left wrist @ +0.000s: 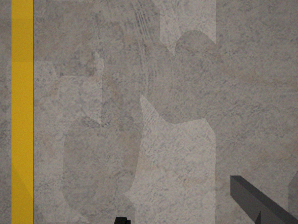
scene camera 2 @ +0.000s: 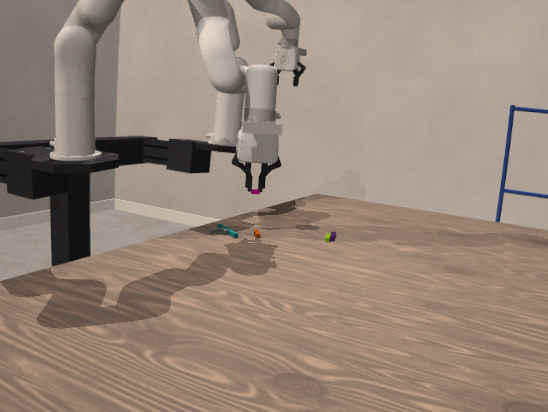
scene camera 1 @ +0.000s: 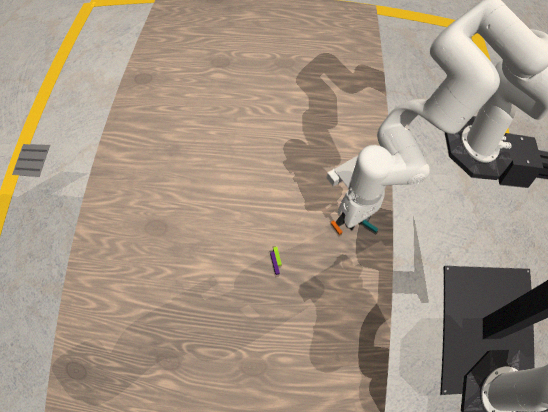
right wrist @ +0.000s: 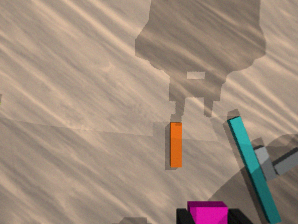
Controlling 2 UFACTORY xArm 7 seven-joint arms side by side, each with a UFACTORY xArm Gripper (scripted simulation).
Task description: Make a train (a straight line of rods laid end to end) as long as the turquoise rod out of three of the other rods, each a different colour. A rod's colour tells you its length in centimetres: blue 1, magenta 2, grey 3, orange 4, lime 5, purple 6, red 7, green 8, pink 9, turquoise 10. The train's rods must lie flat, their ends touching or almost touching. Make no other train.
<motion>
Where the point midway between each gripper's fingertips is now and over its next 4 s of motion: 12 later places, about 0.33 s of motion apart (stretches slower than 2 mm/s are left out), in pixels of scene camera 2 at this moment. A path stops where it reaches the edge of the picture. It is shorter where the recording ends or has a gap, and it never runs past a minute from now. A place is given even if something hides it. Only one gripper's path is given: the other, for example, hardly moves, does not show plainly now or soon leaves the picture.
My right gripper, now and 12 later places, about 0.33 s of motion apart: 254, 191; 250, 185; 247, 183; 247, 183; 246, 189; 245, 202; 245, 212; 245, 214; 245, 215; 245, 218; 245, 218; 245, 213; 246, 196
</motion>
